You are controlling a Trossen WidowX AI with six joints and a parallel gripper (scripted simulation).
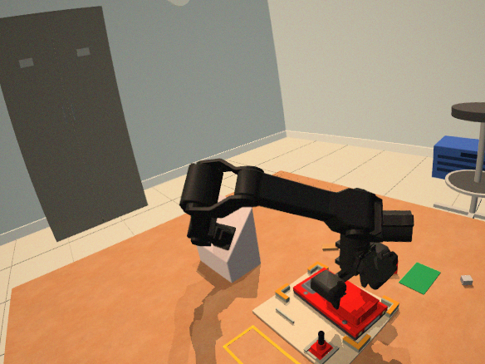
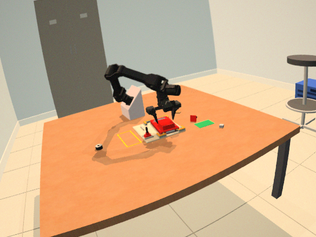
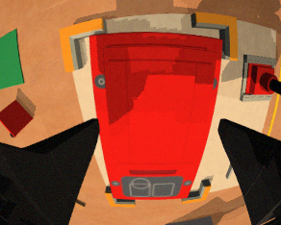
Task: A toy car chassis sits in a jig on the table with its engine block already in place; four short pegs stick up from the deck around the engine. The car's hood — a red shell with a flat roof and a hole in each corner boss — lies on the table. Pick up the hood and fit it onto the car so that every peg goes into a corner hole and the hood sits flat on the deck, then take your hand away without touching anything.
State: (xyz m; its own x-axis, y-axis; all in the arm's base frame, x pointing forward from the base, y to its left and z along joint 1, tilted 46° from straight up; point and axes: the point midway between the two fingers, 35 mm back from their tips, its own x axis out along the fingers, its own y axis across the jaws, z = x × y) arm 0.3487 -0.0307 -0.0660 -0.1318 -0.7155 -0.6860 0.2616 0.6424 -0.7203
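My gripper tip is 1 cm above the red hood. Also, from my gripper tip: green pad (11 cm ahead, 19 cm to the left, 5 cm below); then black wheel (9 cm behind, 38 cm to the right, 4 cm below); then engine block (3 cm below).
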